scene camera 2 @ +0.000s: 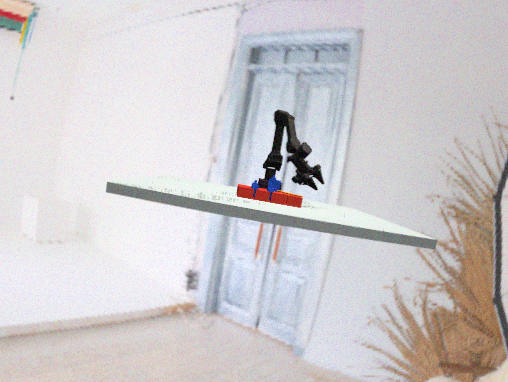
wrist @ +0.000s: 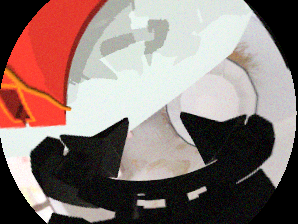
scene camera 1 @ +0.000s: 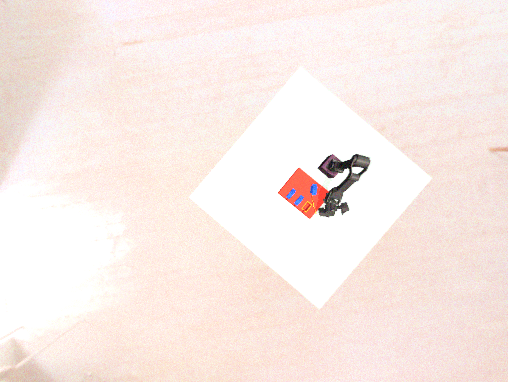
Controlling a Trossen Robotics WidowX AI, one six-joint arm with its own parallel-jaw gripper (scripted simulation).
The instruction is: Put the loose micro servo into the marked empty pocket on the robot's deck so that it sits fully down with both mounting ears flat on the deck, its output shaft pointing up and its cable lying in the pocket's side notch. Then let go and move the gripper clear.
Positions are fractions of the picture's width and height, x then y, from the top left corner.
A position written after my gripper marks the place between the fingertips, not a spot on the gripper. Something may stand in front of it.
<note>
My gripper (wrist: 0.52, 0.52) is open and holds nothing. Also in view: a red deck (scene camera 1: 0.59, 0.48).
</note>
